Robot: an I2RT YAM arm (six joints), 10 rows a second.
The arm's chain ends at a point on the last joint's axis. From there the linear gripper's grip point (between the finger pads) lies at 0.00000 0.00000 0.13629 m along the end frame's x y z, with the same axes.
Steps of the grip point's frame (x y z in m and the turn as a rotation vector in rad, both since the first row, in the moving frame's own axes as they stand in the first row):
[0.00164, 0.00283, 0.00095, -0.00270, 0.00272, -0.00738]
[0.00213, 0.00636, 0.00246, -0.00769, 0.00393, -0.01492]
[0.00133, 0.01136, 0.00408, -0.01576, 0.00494, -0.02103]
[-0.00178, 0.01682, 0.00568, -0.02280, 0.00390, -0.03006]
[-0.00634, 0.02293, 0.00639, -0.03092, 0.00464, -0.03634]
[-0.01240, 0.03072, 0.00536, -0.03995, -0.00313, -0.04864]
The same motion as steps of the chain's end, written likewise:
[0.00127, 0.00246, 0.00095, -0.00270, 0.00272, -0.00738]
[0.00159, 0.00532, 0.00247, -0.00769, 0.00393, -0.01492]
[0.00063, 0.00922, 0.00410, -0.01576, 0.00494, -0.02103]
[-0.00236, 0.01372, 0.00572, -0.02280, 0.00390, -0.03006]
[-0.00705, 0.01873, 0.00646, -0.03092, 0.00464, -0.03634]
[-0.01211, 0.02527, 0.00547, -0.03995, -0.00313, -0.04864]

